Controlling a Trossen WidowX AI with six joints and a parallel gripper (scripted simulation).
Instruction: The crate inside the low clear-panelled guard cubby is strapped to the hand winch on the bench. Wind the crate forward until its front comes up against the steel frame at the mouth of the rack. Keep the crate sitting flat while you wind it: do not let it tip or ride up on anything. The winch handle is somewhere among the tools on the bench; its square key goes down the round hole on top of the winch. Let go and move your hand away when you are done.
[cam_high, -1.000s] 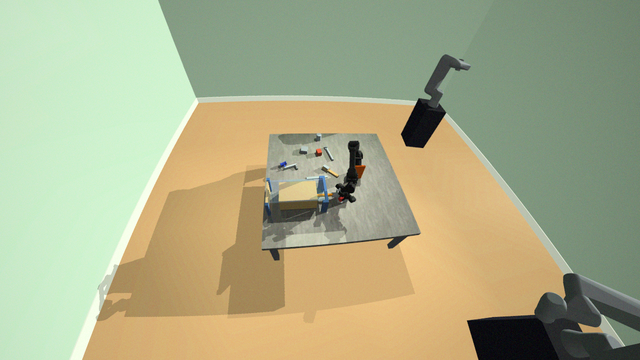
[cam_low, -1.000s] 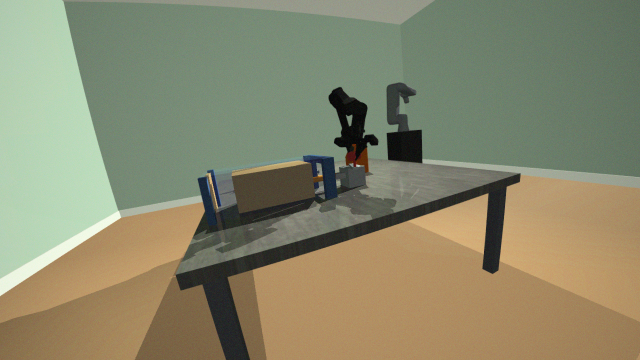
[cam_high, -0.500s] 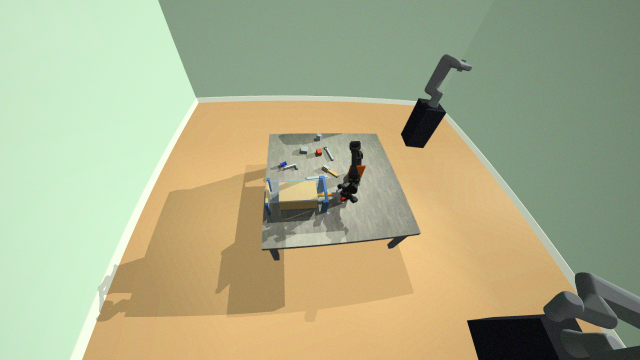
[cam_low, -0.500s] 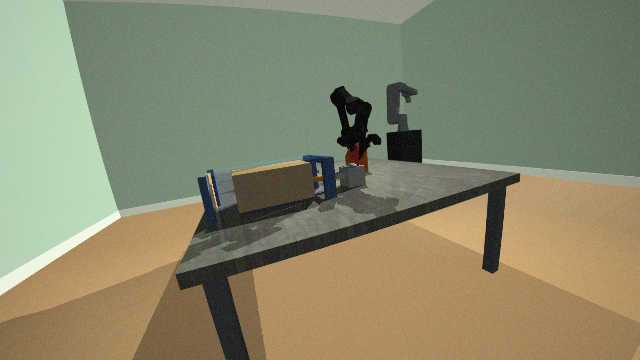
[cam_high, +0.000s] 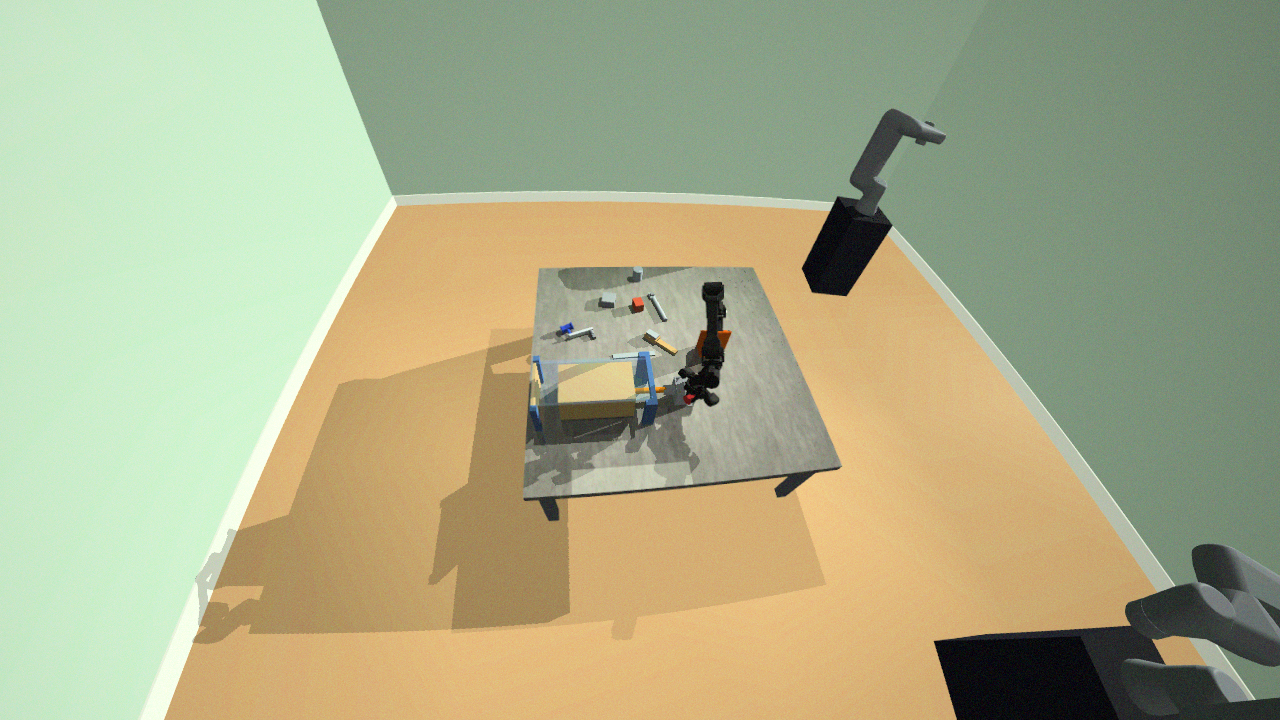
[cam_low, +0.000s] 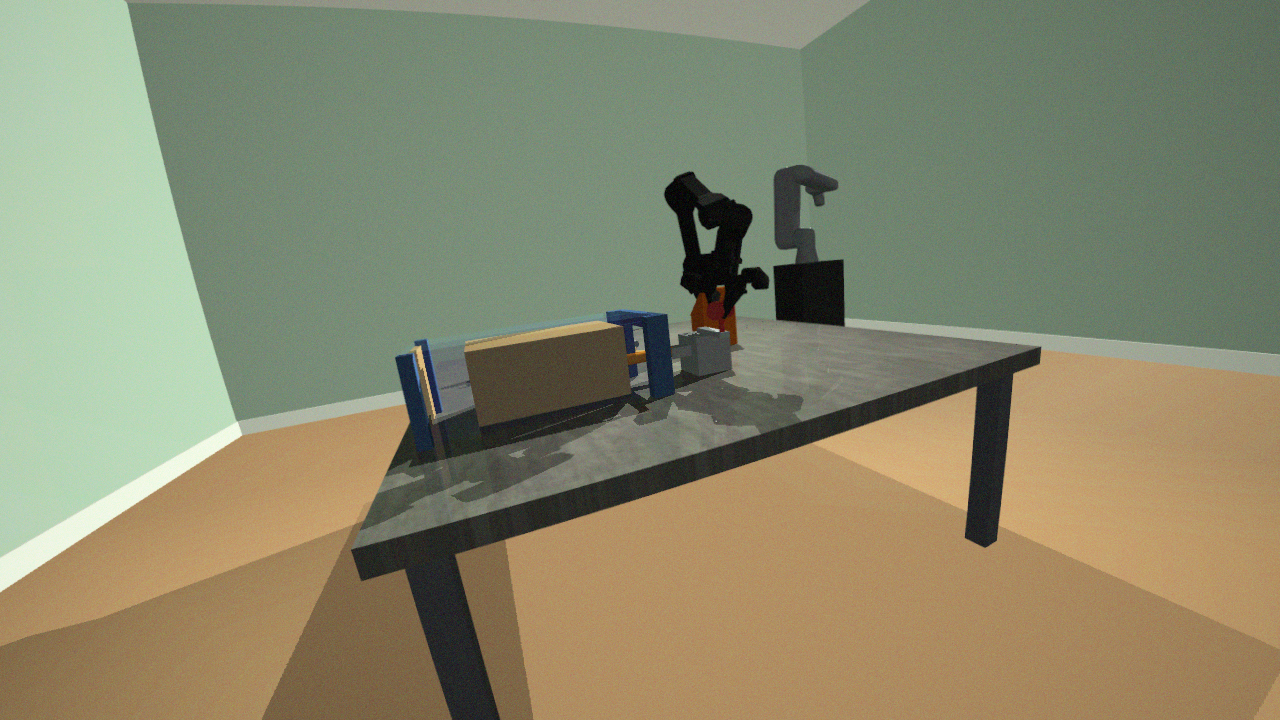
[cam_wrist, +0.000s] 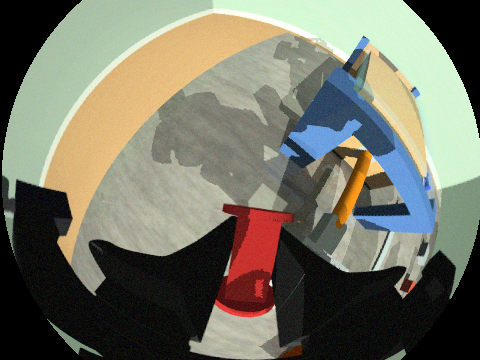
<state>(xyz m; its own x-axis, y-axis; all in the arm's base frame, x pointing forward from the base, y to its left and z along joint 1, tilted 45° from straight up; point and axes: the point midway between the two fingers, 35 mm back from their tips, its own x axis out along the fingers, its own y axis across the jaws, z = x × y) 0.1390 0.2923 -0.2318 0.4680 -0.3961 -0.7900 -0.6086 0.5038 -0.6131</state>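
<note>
The grey winch is 120 mm to the right of my gripper tip, 100 mm below it and 20 mm behind it. Also, from my gripper tip: tan-handled tool: 410 mm to the right, 120 mm below, 90 mm ahead; then red knob: 10 mm to the right, 10 mm behind; then grey bar: 320 mm to the right, 210 mm ahead, 130 mm below.
</note>
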